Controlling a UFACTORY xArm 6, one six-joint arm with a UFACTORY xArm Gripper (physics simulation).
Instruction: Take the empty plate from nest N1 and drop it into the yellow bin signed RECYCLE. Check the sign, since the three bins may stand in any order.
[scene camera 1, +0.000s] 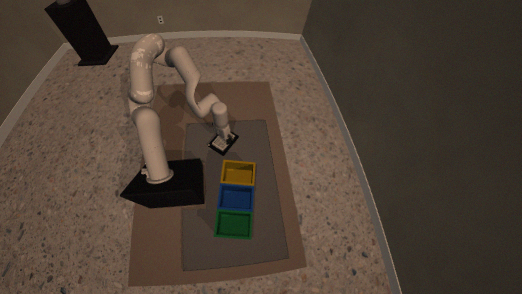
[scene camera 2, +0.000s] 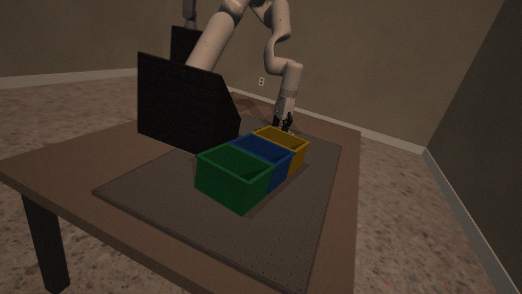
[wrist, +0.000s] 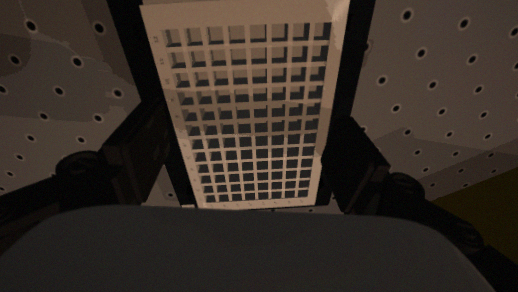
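Where they show: gripper, between the fingertips: (scene camera 1: 223, 138) (wrist: 250, 131); arm's base, origin of its link: (scene camera 1: 160, 176) (scene camera 2: 189, 84).
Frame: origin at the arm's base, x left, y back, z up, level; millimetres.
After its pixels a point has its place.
Note:
The pale gridded plate (scene camera 1: 218, 144) @[x 262, y -241, z -161 mm] (wrist: 251, 140) @[x 293, y -263, z -168 mm] lies in the black nest (scene camera 1: 223, 152) @[x 227, y -272, z -169 mm] (wrist: 131, 50) on the pegboard, behind the bins. Its square wells look empty. My gripper (scene camera 1: 228, 138) @[x 302, y -269, z -159 mm] (scene camera 2: 282, 125) @[x 302, y -269, z -159 mm] (wrist: 250, 131) @[x 302, y -269, z -159 mm] is open and holds nothing. Its two black fingers stand low, one on either side of the plate, near its long edges. Whether they touch it I cannot tell. The yellow bin (scene camera 1: 238, 176) @[x 71, y -362, z -181 mm] (scene camera 2: 297, 160) @[x 48, y -441, z -139 mm] is the bin nearest the nest; a dark yellow part of the bin (wrist: 485, 215) @[x 119, y -378, z -158 mm] shows at the wrist view's lower right. No RECYCLE sign or nest label is readable.
The blue bin (scene camera 1: 236, 198) @[x -54, y -352, z -182 mm] (scene camera 2: 280, 177) @[x -69, y -431, z -156 mm] stands between the yellow bin and the green bin (scene camera 1: 233, 224) @[x -190, y -337, z -182 mm] (scene camera 2: 225, 185) @[x -255, y -352, z -128 mm], in a close row on the grey pegboard (scene camera 1: 270, 240) @[x -276, y -524, z -188 mm] (scene camera 2: 280, 240) @[x -269, y -523, z -187 mm]. The black arm pedestal (scene camera 1: 187, 175) @[x 7, y -131, z 8 mm] (scene camera 2: 180, 100) @[x -97, y -51, z -29 mm] stands beside the board.

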